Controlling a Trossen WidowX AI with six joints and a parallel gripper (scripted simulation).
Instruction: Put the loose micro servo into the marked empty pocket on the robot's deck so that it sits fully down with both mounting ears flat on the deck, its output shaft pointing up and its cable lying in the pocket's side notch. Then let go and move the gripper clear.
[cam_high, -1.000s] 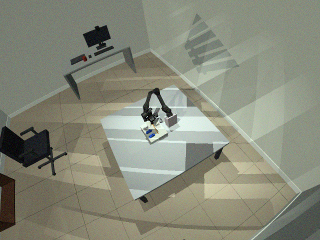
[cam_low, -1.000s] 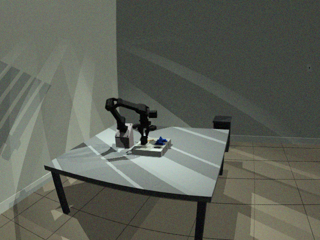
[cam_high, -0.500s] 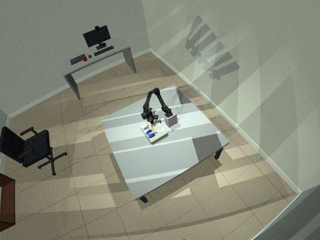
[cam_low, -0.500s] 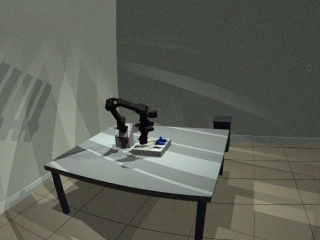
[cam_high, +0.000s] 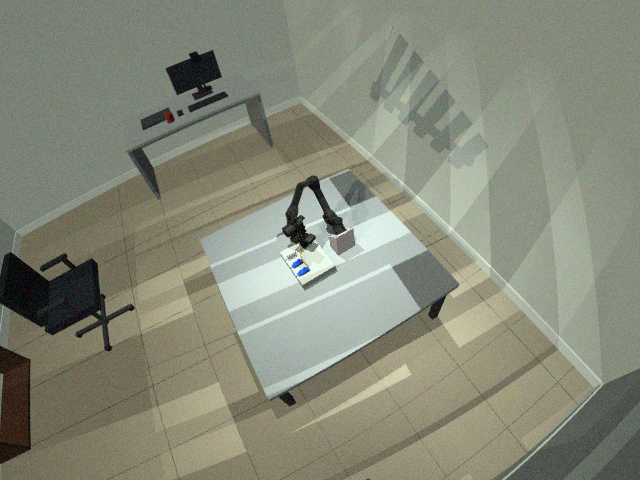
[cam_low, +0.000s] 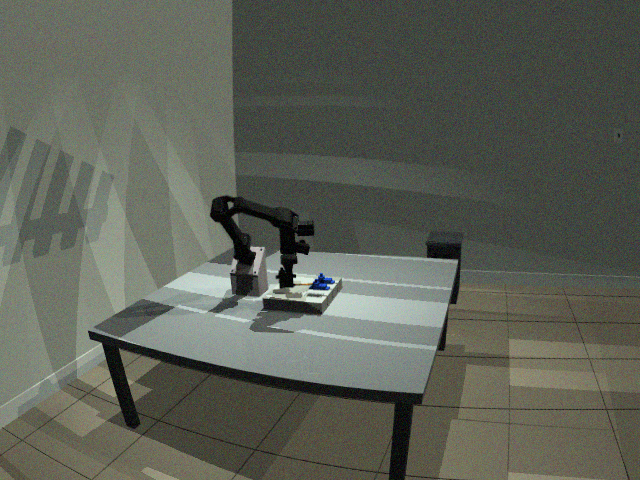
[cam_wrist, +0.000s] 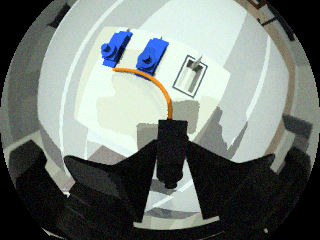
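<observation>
The white deck is 2 cm behind my gripper tip, 7 cm to the left of it and 10 cm below it.
</observation>
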